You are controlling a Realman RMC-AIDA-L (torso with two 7-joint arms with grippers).
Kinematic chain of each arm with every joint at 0, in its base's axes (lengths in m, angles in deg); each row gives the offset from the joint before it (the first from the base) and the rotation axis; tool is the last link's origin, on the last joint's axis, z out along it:
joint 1: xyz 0 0 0.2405 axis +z
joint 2: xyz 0 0 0 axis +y
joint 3: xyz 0 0 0.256 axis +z
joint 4: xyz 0 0 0 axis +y
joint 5: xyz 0 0 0.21 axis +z
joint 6: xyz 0 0 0 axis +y
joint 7: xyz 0 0 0.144 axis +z
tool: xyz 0 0 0
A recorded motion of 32 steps. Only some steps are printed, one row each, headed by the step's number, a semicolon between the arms.
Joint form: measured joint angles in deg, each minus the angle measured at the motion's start. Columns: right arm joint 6, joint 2, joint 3, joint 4, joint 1, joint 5, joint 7; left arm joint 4, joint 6, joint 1, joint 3, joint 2, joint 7, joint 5.
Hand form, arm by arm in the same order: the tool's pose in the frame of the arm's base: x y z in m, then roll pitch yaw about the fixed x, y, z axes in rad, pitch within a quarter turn. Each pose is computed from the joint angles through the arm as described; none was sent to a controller.
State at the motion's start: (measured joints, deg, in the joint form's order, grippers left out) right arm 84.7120 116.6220 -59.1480 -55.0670 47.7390 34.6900 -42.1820; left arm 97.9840 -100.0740 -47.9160 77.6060 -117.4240 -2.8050 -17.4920
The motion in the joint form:
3: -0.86 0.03 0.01 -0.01 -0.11 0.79 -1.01; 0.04 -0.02 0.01 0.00 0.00 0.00 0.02
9: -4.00 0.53 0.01 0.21 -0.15 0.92 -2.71; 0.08 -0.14 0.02 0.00 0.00 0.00 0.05
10: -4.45 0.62 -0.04 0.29 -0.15 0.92 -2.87; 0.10 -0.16 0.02 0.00 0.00 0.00 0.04
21: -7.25 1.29 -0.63 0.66 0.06 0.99 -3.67; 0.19 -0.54 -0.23 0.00 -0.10 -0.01 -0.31
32: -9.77 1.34 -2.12 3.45 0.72 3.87 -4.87; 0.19 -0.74 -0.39 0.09 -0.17 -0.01 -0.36
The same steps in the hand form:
3: 0.1799 0.4108 0.0153 -2.7945 -0.0160 -0.7730; -0.0641 0.3787 0.0743 -2.3656 -0.1664 0.8709
9: 0.1786 0.4165 0.0128 -2.7688 0.0103 -0.7347; -0.0643 0.3785 0.0744 -2.3652 -0.1653 0.8720
10: 0.1785 0.4172 0.0121 -2.7655 0.0132 -0.7308; -0.0643 0.3784 0.0745 -2.3653 -0.1652 0.8719
21: 0.1751 0.4214 0.0066 -2.7462 0.0292 -0.7016; -0.0623 0.3773 0.0733 -2.3732 -0.1601 0.8707
32: 0.1710 0.4230 -0.0050 -2.7732 0.0449 -0.6836; -0.0612 0.3768 0.0725 -2.3753 -0.1559 0.8697

